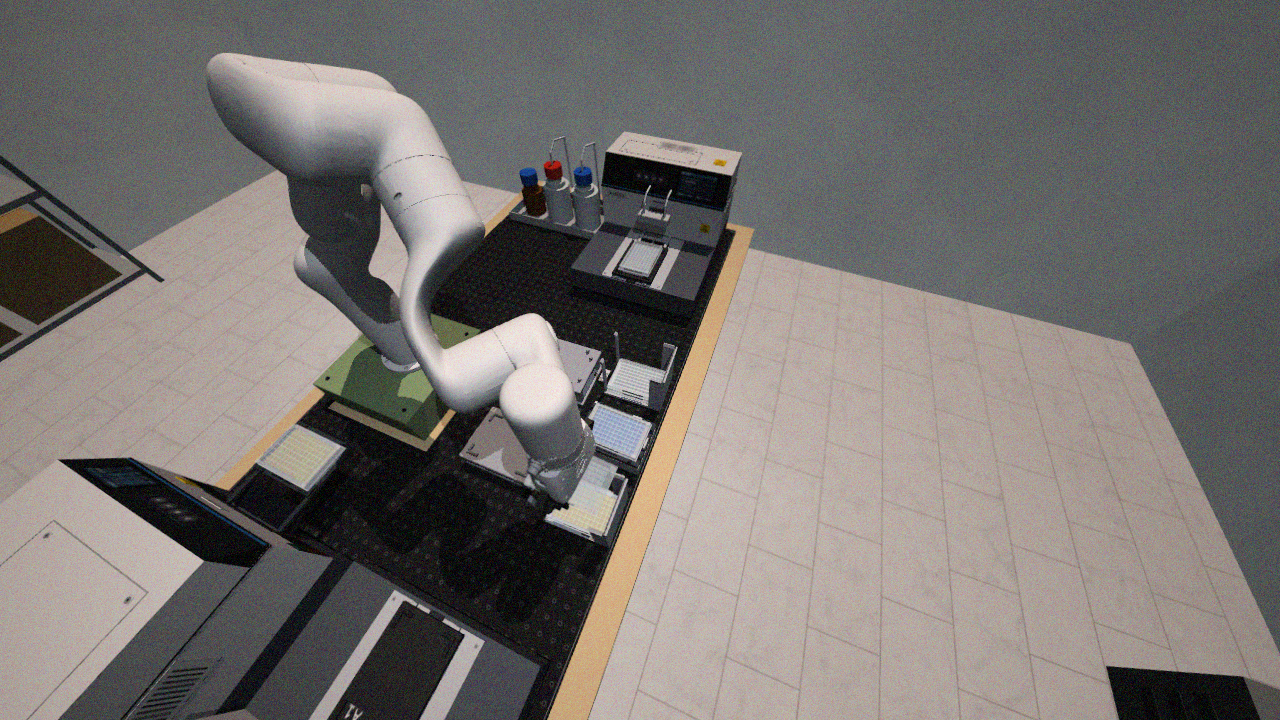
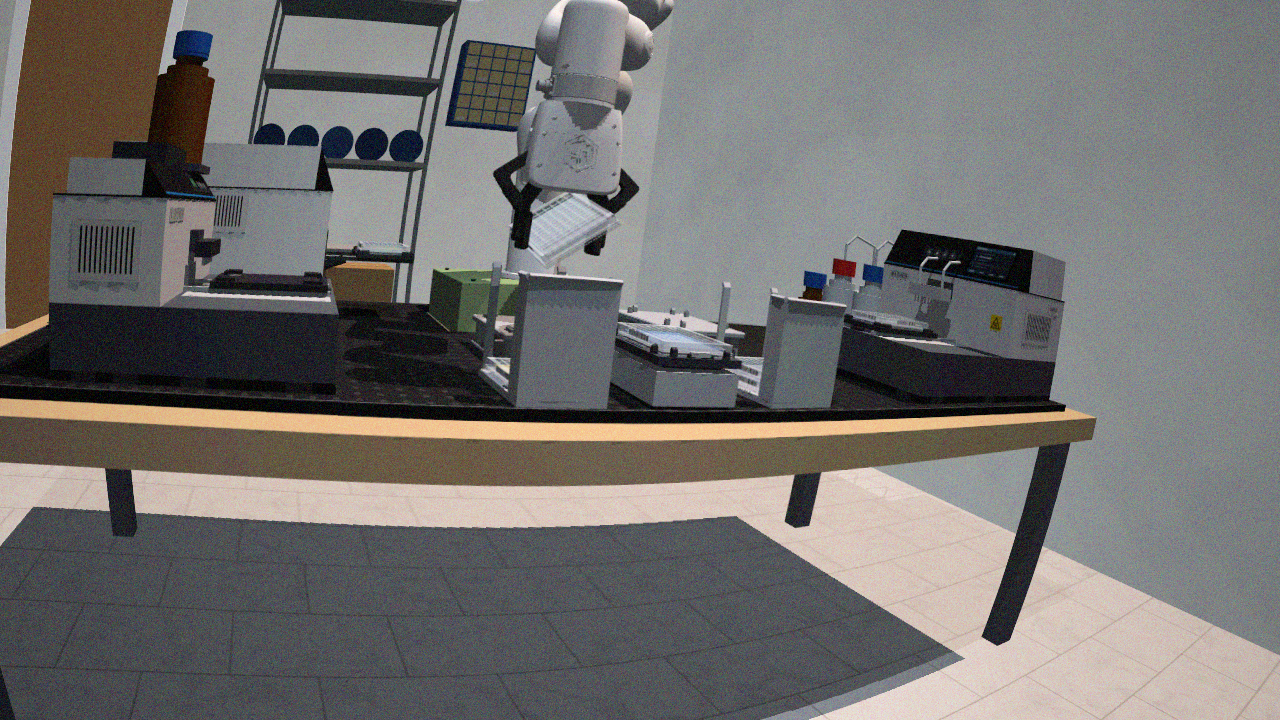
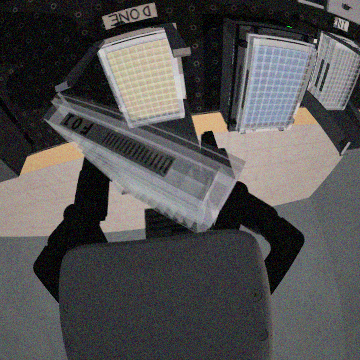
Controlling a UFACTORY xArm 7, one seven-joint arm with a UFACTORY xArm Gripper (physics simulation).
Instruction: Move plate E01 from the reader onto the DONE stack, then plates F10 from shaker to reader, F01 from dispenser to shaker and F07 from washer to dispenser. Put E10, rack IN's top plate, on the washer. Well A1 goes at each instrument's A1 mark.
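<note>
My gripper is shut on clear plate F01, which hangs tilted in the air above the DONE rack and touches nothing below. A yellow-welled plate lies in that rack. A blue-welled plate lies on the low shaker beside it. The dispenser's dark nest bears no plate. A plate sits on the washer. Another yellow-welled plate is on the reader's extended carrier.
The IN rack holds plates beyond the shaker. Its upright posts stick up. Capped bottles stand by the washer. A green block is under the arm's base. An amber bottle tops the dispenser.
</note>
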